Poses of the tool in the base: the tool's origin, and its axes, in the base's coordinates. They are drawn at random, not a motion.
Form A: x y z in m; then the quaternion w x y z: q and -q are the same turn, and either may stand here.
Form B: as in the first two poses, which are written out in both.
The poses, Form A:
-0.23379, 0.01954, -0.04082, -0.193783, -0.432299, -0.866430, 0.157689
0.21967, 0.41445, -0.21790, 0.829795, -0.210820, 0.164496, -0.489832
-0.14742, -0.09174, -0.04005, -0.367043, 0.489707, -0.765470, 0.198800
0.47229, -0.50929, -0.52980, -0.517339, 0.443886, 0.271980, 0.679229
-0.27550, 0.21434, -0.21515, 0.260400, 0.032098, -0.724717, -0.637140
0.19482, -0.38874, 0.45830, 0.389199, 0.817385, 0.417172, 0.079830
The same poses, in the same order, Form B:
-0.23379, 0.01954, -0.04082, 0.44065, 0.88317, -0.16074, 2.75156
0.21967, 0.41445, -0.21790, -0.37777, 0.29476, -0.87773, 1.18411
-0.14742, -0.09174, -0.04005, -0.52645, 0.82291, -0.21372, 2.38994
0.47229, -0.50929, -0.52980, -0.51869, -0.31782, -0.79370, 2.05412
-0.27550, 0.21434, -0.21515, 0.03324, -0.75061, -0.65991, 2.61472
0.19482, -0.38874, 0.45830, 0.88735, 0.45288, 0.08666, 2.34207

